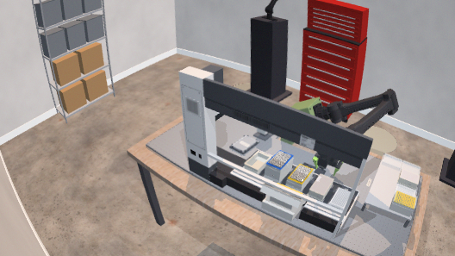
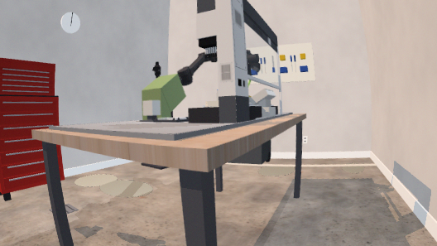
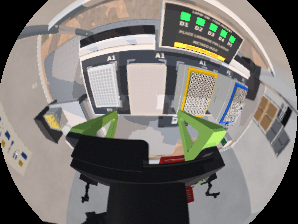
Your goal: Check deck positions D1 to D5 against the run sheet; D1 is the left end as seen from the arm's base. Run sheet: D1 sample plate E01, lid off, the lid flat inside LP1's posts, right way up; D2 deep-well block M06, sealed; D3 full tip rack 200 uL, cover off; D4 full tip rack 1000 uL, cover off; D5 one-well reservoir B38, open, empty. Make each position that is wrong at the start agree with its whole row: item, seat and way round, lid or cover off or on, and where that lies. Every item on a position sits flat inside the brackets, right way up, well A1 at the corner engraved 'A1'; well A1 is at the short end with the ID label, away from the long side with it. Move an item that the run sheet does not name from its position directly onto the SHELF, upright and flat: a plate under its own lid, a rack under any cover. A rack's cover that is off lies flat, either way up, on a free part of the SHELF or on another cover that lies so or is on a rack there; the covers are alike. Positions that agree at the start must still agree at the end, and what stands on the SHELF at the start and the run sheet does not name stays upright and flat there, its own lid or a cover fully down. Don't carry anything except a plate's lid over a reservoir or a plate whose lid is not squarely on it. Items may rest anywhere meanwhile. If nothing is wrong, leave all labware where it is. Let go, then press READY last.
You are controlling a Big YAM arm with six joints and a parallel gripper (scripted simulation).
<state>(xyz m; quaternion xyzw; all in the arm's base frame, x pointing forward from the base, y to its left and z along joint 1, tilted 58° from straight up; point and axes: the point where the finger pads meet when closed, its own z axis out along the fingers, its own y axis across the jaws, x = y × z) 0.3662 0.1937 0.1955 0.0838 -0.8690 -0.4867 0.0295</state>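
The deep-well block is 11 cm below my hand. From my hand the other things lie so: sample plate (13 cm to the left, 12 cm below, 1 cm behind); then yellow-framed tip rack (11 cm to the right, 9 cm below, 3 cm ahead); then blue-framed tip rack (24 cm to the right, 6 cm below, 4 cm ahead).
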